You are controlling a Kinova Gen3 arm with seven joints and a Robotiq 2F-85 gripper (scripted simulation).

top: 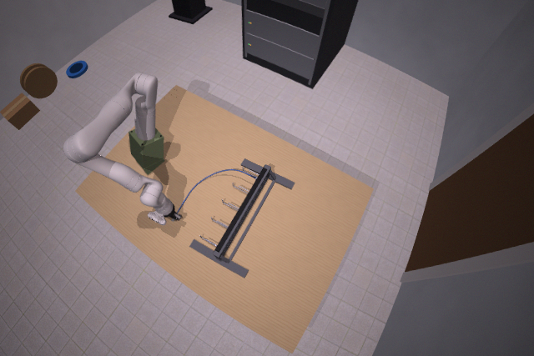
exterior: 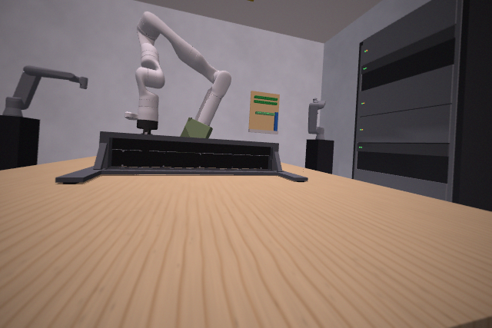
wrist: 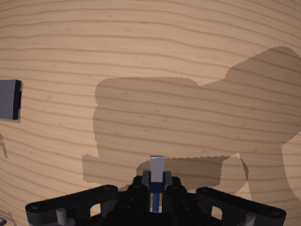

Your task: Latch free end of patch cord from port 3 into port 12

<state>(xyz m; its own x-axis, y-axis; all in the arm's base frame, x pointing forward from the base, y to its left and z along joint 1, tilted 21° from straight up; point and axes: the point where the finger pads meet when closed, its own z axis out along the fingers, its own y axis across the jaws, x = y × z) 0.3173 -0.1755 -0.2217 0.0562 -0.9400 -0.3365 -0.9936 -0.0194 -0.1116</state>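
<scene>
The plug lies 1 cm to the right of my hand and 1 cm below it.
</scene>
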